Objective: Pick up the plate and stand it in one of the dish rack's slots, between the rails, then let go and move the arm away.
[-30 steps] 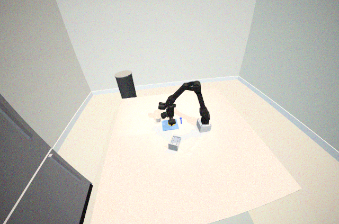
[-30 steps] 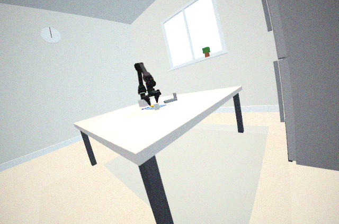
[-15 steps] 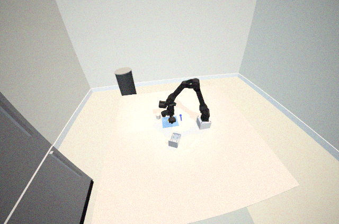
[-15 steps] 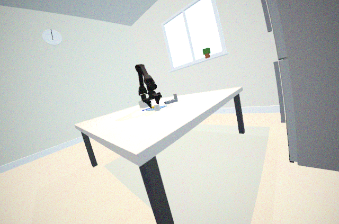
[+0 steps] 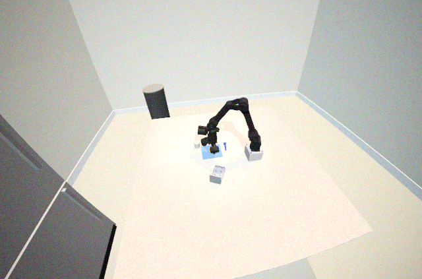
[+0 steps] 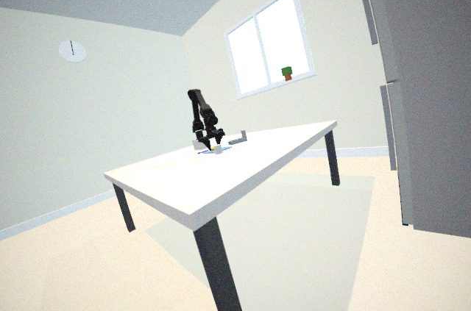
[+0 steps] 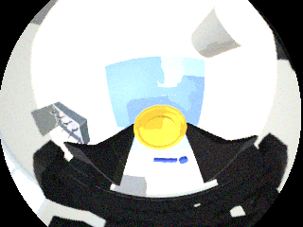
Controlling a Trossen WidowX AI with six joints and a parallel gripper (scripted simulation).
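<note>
Now: gripper tip 10 mm to the right of the light blue mat, 10 mm short of it and 10 mm above it. Also, from my gripper tip: blue utensil: 90 mm behind, 50 mm to the right, 10 mm below; then yellow plate: 10 mm above; then grey dish rack: 220 mm to the left, 30 mm behind, 10 mm above.
</note>
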